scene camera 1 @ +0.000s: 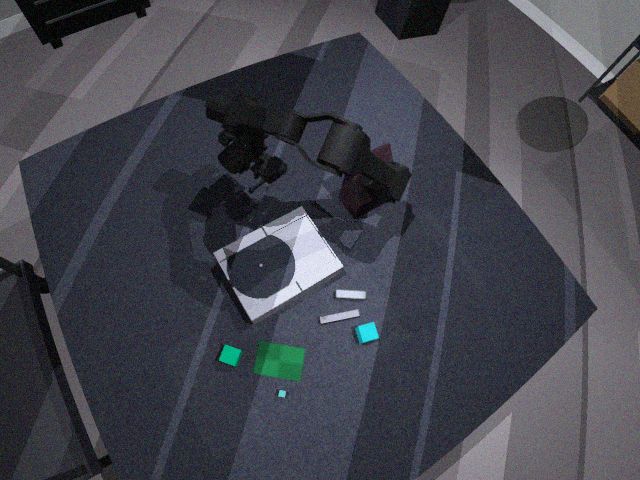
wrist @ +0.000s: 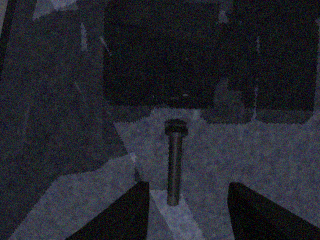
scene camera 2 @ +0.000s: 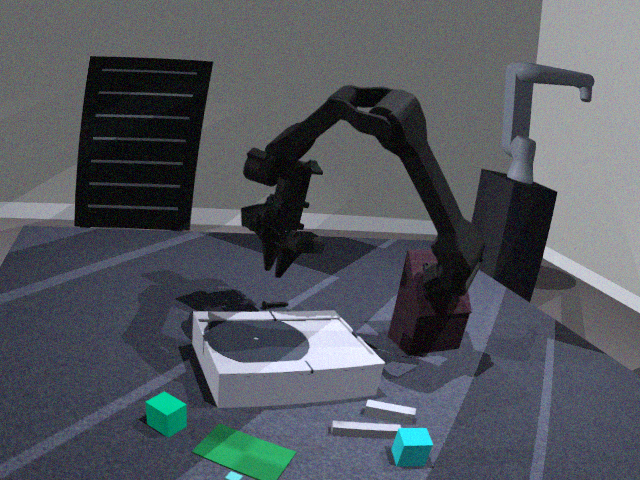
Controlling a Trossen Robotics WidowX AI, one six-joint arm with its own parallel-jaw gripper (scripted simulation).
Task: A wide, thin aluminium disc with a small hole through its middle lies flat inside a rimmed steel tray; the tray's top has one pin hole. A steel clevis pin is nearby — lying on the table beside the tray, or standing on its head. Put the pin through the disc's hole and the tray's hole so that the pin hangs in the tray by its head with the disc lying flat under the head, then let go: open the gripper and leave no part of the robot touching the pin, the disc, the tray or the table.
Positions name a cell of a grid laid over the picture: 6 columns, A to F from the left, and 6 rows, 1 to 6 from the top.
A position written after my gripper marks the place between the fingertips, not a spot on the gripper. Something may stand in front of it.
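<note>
I can see a clevis pin (wrist: D4), and there is a rimmed steel tray (scene camera 2: D5) too, with scene camera 1 also showing me the rimmed steel tray (scene camera 1: C4). A green cube (scene camera 2: B6) is here, though in the wrist view the green cube is out of frame. I also see a flat green sheet (scene camera 1: C5); the flat green sheet is out of frame in the wrist view. Then there is my gripper (scene camera 2: C4), which I see again in scene camera 1 as my gripper (scene camera 1: C3), and the wrist view shows my gripper (wrist: D5) as well.
</note>
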